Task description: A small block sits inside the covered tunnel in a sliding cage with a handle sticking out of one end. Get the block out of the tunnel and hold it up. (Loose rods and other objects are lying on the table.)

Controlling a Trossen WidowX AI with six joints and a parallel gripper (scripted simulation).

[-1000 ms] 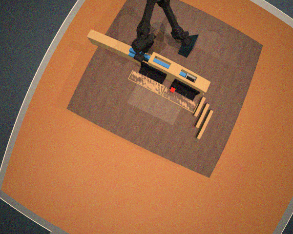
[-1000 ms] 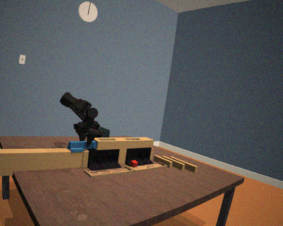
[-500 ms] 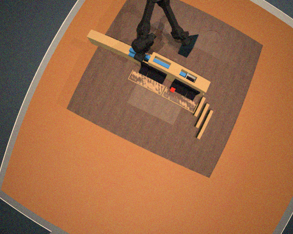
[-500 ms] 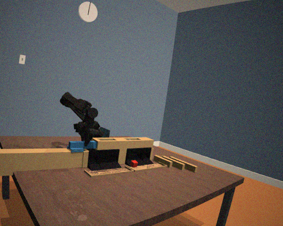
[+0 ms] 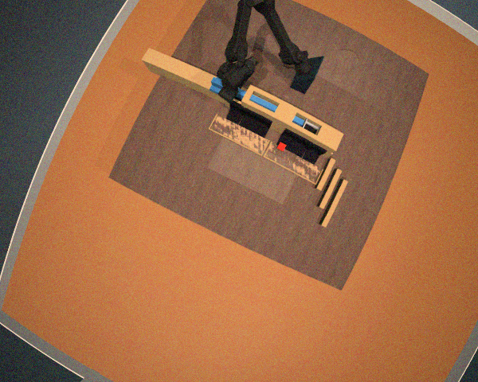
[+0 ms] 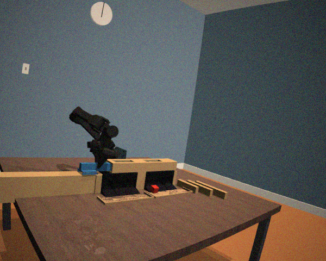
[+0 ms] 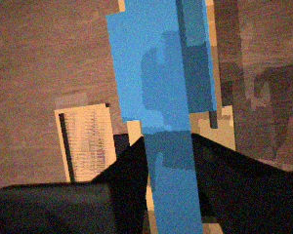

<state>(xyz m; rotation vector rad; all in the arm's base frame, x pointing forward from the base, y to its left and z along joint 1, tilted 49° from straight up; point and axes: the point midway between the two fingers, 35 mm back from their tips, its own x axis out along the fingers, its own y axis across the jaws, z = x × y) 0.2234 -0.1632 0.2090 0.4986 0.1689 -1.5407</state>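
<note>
Now: gripper tip 130 mm short of the small red block, 300 mm to the right of it and 100 mm above it. The rest, counted from my gripper tip: tan covered tunnel 30 mm ahead, 50 mm to the left, 50 mm below.
</note>
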